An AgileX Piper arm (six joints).
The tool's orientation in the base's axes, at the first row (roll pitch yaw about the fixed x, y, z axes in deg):
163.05 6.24 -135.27
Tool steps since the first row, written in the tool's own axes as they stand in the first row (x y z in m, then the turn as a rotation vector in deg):
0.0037 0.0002 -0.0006 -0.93 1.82 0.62
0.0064 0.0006 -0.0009 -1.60 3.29 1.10
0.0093 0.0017 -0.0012 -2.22 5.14 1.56
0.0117 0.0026 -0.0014 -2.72 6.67 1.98
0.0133 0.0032 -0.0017 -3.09 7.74 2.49
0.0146 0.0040 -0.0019 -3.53 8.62 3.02
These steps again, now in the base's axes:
-0.0027 -0.0026 0.0002 -0.69 2.02 0.04
-0.0048 -0.0043 0.0003 -1.30 3.59 0.08
-0.0076 -0.0057 0.0006 -2.21 5.37 0.25
-0.0099 -0.0069 0.0008 -2.98 6.84 0.35
-0.0114 -0.0077 0.0011 -3.53 7.95 0.21
-0.0128 -0.0081 0.0014 -3.90 8.98 0.01

